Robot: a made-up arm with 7 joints.
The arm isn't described. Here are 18 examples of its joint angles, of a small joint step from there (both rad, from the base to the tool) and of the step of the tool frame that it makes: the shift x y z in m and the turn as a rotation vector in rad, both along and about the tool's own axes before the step.
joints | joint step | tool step
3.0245 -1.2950 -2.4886 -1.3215 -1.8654 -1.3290 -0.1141 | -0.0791 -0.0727 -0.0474 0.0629 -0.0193 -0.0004 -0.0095 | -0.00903 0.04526 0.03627 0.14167 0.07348 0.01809
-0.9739 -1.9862 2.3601 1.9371 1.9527 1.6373 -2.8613 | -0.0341 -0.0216 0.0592 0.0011 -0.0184 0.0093 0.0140 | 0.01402 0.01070 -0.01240 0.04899 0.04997 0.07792
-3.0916 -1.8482 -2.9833 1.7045 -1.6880 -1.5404 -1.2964 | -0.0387 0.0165 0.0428 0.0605 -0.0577 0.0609 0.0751 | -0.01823 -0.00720 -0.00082 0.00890 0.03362 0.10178
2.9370 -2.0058 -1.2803 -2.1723 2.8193 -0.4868 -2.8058 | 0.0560 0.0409 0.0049 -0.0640 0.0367 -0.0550 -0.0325 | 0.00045 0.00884 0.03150 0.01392 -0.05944 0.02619
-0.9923 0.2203 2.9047 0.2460 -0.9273 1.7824 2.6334 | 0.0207 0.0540 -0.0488 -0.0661 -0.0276 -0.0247 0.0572 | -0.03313 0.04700 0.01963 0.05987 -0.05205 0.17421
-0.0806 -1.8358 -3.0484 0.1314 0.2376 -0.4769 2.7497 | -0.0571 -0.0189 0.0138 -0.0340 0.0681 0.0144 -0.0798 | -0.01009 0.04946 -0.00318 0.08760 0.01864 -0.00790
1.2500 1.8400 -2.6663 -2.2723 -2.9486 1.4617 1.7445 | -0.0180 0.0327 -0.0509 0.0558 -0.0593 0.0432 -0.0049 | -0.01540 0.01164 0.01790 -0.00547 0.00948 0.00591
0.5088 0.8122 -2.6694 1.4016 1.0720 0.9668 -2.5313 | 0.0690 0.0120 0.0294 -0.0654 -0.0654 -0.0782 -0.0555 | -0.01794 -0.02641 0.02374 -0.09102 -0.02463 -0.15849
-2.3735 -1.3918 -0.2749 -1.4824 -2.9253 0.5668 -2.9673 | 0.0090 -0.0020 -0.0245 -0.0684 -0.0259 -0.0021 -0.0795 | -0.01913 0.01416 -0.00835 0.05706 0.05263 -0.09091
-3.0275 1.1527 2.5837 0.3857 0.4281 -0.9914 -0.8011 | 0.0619 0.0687 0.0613 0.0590 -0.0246 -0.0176 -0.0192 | 0.02590 -0.05365 -0.01648 -0.07560 -0.06658 -0.01514
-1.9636 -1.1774 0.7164 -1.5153 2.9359 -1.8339 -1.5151 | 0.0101 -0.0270 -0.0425 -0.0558 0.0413 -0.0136 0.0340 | 0.01540 0.00986 0.02926 0.07145 -0.04760 -0.00176
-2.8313 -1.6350 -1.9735 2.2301 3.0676 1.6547 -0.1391 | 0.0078 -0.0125 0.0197 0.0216 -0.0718 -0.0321 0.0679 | -0.00802 -0.01033 0.00655 -0.08143 0.05501 0.09691
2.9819 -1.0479 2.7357 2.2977 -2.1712 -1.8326 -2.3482 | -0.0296 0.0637 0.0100 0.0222 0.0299 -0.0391 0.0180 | 0.00858 -0.02438 0.00323 0.00451 -0.07350 -0.03750
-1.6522 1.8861 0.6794 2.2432 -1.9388 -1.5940 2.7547 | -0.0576 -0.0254 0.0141 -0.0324 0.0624 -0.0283 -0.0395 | 0.01969 0.02136 0.00405 0.07080 -0.01108 -0.13736
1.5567 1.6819 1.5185 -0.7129 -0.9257 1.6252 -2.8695 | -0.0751 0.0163 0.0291 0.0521 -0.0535 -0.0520 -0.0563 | 0.03649 0.03395 0.00481 0.02605 -0.04045 -0.01497
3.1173 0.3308 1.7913 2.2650 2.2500 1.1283 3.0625 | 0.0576 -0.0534 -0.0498 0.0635 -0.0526 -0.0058 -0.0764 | 0.01352 0.03532 -0.00428 0.11628 -0.07063 -0.06683
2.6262 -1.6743 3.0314 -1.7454 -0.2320 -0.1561 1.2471 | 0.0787 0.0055 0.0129 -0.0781 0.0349 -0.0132 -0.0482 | 0.00445 0.04311 -0.00999 0.07272 0.08750 0.05329
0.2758 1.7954 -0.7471 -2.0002 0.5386 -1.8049 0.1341 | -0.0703 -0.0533 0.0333 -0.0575 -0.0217 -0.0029 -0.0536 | -0.00247 -0.01806 -0.03438 0.11651 0.03674 -0.00357
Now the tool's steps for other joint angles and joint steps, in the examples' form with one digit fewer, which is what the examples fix.
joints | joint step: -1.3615 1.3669 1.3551 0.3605 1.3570 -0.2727 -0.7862 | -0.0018 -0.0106 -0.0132 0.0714 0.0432 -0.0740 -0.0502
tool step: 0.0181 -0.0134 0.0042 -0.0900 -0.0117 -0.0445
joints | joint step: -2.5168 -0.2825 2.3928 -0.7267 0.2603 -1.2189 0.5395 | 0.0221 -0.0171 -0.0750 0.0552 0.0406 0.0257 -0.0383
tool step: 0.0200 0.0057 0.0264 -0.0487 -0.0863 -0.0084
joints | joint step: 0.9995 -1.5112 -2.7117 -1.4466 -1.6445 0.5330 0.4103 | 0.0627 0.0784 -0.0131 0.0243 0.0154 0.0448 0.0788
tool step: -0.0496 0.0088 0.0058 0.0195 -0.0397 0.1781
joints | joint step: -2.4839 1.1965 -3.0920 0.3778 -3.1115 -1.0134 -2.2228 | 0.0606 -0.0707 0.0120 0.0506 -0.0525 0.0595 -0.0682
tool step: -0.0139 -0.0513 -0.0582 -0.0574 -0.0221 -0.0318
